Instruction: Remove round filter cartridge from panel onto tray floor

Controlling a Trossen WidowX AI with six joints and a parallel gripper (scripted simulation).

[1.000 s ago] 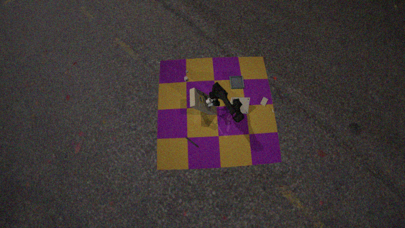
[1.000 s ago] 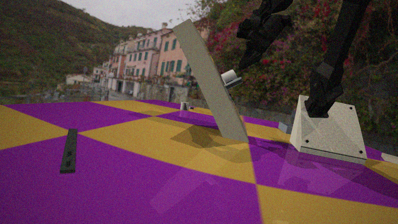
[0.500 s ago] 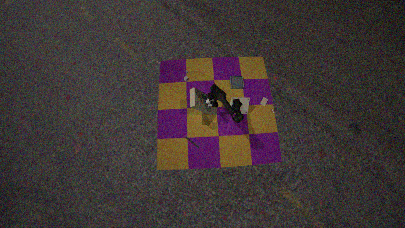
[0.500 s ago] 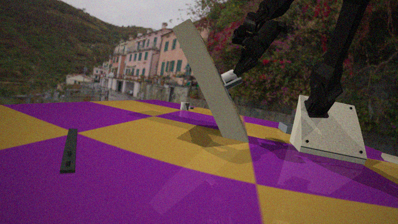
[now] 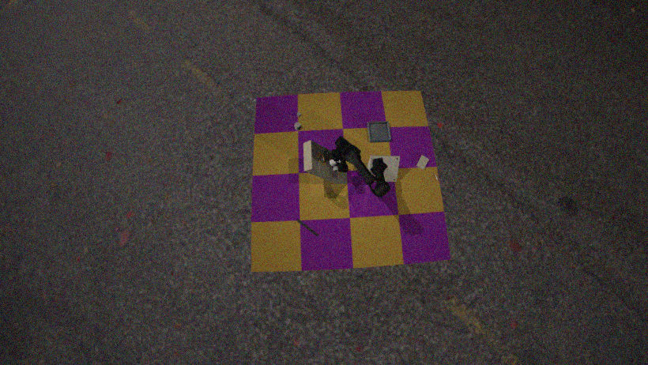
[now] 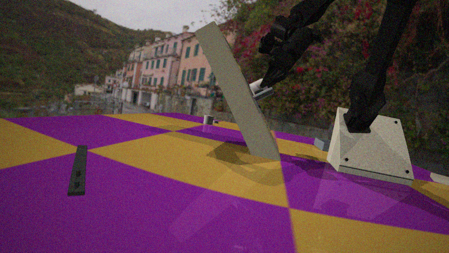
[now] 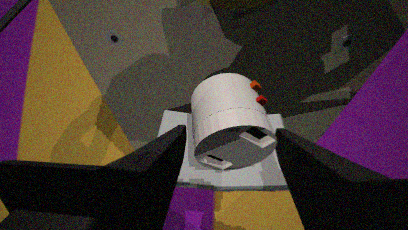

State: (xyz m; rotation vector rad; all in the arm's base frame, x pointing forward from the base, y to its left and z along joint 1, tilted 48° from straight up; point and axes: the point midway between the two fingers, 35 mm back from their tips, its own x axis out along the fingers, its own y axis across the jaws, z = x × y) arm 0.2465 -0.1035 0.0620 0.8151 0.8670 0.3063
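My gripper tip is 5 cm short of the beige service panel and 2 cm above it. From my gripper tip the other things lie so: small beige block (63 cm behind, 16 cm below, 2 cm to the left); then round filter cartridge (right at my gripper tip); then grey square tray (36 cm behind, 25 cm to the right, 16 cm below).
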